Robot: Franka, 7 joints.
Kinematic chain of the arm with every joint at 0, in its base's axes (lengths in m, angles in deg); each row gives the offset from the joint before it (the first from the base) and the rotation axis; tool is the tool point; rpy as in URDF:
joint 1: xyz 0 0 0.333 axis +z
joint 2: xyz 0 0 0 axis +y
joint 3: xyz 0 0 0.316 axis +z
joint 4: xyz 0.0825 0 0 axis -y
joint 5: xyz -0.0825 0 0.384 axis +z
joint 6: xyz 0 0 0 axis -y
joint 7: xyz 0.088 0 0 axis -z
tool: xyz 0 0 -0.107 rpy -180 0 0
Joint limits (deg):
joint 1: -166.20..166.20
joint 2: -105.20..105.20
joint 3: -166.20..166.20
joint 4: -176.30..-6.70
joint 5: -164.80..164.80
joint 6: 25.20..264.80
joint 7: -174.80..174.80
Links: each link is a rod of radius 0.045 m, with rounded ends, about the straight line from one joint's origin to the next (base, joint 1, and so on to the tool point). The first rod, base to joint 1, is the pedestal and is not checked.
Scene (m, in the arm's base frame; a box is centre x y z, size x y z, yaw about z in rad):
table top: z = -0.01
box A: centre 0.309 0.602 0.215 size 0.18 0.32 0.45 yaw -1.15
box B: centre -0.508 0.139 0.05 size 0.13 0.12 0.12 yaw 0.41
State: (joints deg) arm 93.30 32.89 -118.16 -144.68 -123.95 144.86 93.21
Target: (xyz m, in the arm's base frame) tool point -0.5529 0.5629 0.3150
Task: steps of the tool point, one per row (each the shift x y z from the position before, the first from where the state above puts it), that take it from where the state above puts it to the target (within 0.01 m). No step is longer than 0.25 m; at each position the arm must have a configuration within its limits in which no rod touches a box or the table.
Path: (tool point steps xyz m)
1: 0.0540 0.1006 0.0608
2: 0.0181 0.1172 0.0629
3: -0.0223 0.1217 0.0627
4: -0.0628 0.1121 0.0601
5: -0.0789 0.1706 -0.0163
6: -0.1333 0.1410 -0.0414
7: -0.1742 0.0907 -0.0607
8: -0.1956 0.0274 -0.0709
9: -0.1944 -0.0385 -0.0705
10: -0.1728 -0.0967 -0.0600

